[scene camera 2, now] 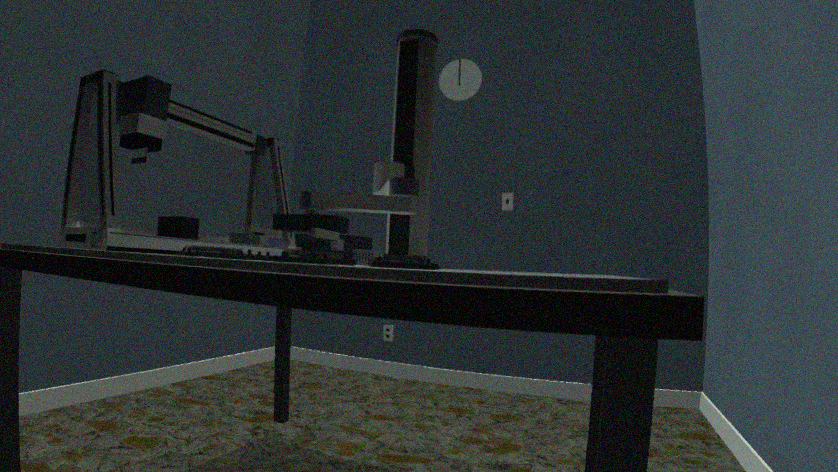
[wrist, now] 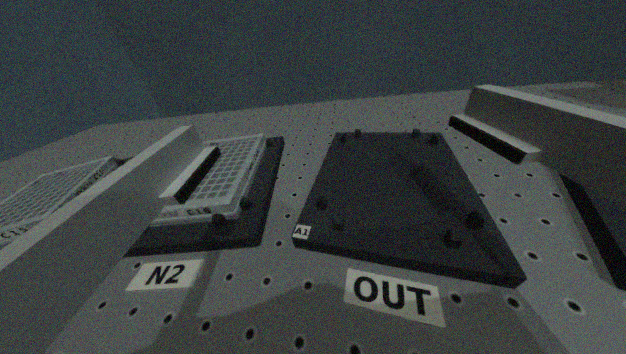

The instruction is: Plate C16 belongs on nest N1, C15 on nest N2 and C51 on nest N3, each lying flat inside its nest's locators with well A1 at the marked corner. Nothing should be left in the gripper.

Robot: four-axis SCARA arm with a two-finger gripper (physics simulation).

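Frame: origin at the arm's base, x back, y left, z down, level; metres.
Where they show: gripper, fingertip midpoint: [scene camera 2: 280, 230] [wrist: 330, 122].
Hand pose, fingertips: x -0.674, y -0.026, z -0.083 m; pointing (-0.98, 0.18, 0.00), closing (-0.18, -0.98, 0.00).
Observation:
Things, the pixels of their top centre, and the offset from my fingertips. "spot": a spot on its surface instead.
- pale plate, top centre: [wrist: 211, 163] [scene camera 2: 315, 251] dy +0.123, dx -0.030, dz +0.044 m
- nest N2, surface spot: [wrist: 272, 185] spot: dy +0.061, dx -0.020, dz +0.065 m
- dark nest marked OUT, top centre: [wrist: 388, 160] [scene camera 2: 254, 250] dy -0.044, dx -0.033, dz +0.049 m
- dark box, surface spot: [scene camera 2: 178, 226] spot: dy -0.503, dx +0.109, dz -0.017 m
My gripper [scene camera 2: 319, 240] [wrist: 330, 122] is open and empty, low over the deck; its fingers stand wide on either side of the wrist view. In the wrist view a pale plate [wrist: 227, 172] lies on nest N2 [wrist: 272, 185], apparently flat inside the locators that show. Its blurred label seems to read C16. The left finger hides its left part and the nest's marked corner. Another plate [wrist: 50, 192], its label perhaps C15, rests at the far left, partly behind that finger; its nest's name is hidden. N1, N3 and C51 cannot be made out.
A dark nest marked OUT [wrist: 385, 200], with its A1 tag at the near left corner, lies between the fingers and bears no plate. In the scene view a gantry frame [scene camera 2: 211, 126] stands at the left, near a dark box [scene camera 2: 178, 226]. The arm's column [scene camera 2: 425, 146] stands behind the table edge.

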